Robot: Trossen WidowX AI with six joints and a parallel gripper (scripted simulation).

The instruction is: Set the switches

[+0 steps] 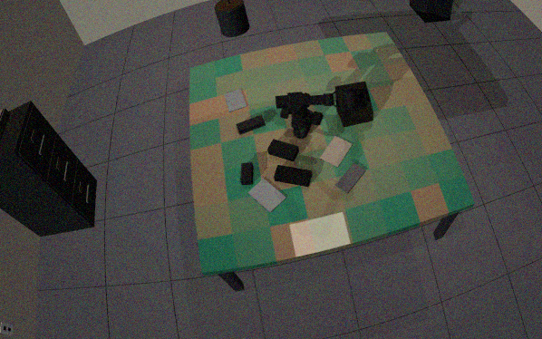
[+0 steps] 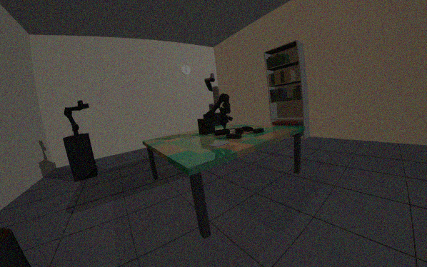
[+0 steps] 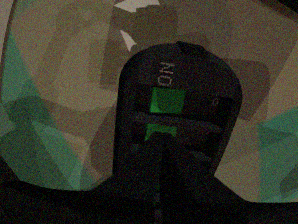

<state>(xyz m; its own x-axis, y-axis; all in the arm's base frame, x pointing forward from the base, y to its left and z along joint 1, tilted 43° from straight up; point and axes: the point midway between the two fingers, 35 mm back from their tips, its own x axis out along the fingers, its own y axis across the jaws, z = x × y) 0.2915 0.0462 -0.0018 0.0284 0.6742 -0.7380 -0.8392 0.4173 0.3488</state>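
The module lies 12 cm ahead of my gripper tip, 8 cm to the left of it and 3 cm below it.
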